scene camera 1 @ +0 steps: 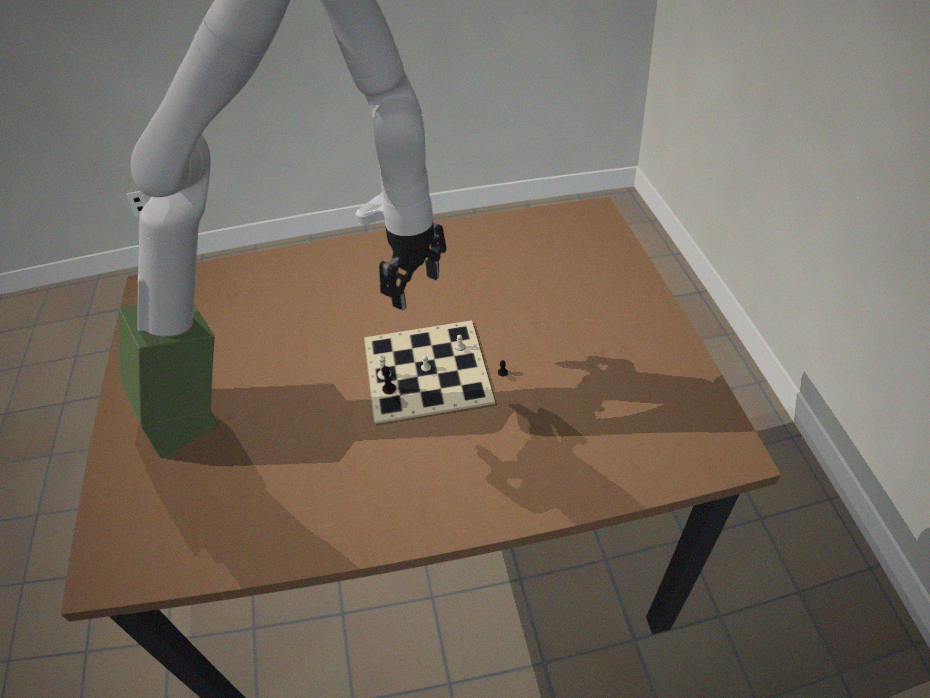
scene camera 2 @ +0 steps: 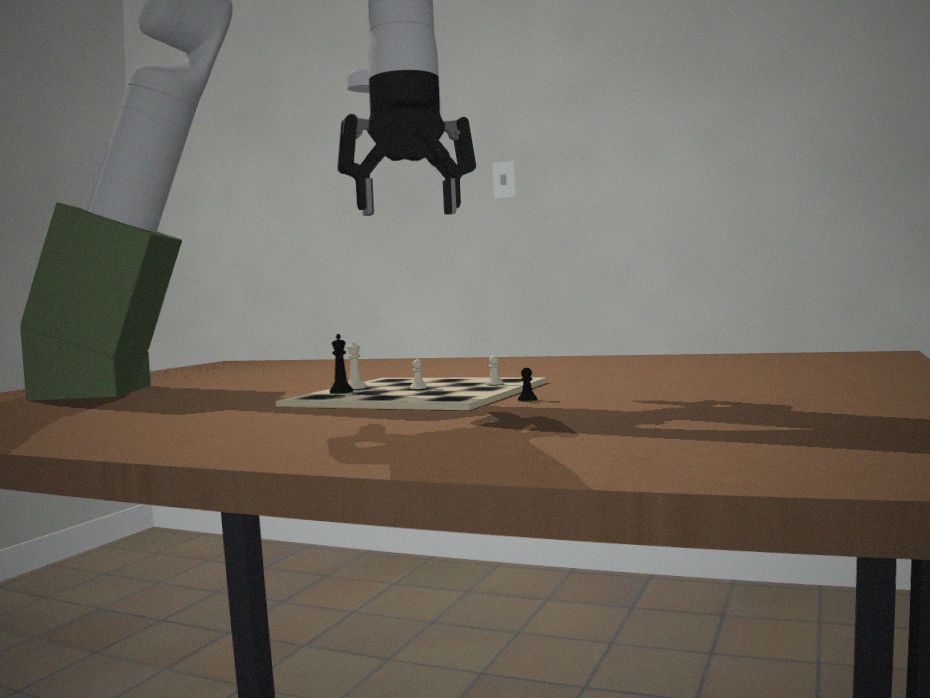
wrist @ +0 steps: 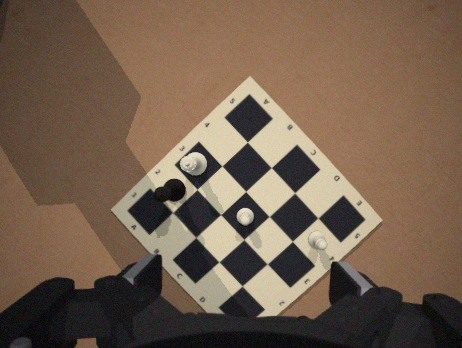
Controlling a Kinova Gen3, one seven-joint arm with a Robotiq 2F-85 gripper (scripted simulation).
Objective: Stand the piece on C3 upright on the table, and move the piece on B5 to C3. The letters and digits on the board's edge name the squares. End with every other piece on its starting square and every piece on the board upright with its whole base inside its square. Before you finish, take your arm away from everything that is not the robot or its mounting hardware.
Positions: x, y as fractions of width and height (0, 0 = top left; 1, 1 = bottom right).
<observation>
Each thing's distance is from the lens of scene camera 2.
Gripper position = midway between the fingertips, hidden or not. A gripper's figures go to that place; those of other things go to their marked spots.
my gripper (scene camera 2: 0.44, 0.31): 0.91 m
black king (scene camera 2: 0.37, 0.55): 0.91 m
chessboard (scene camera 2: 0.41, 0.56): 0.88 m
</observation>
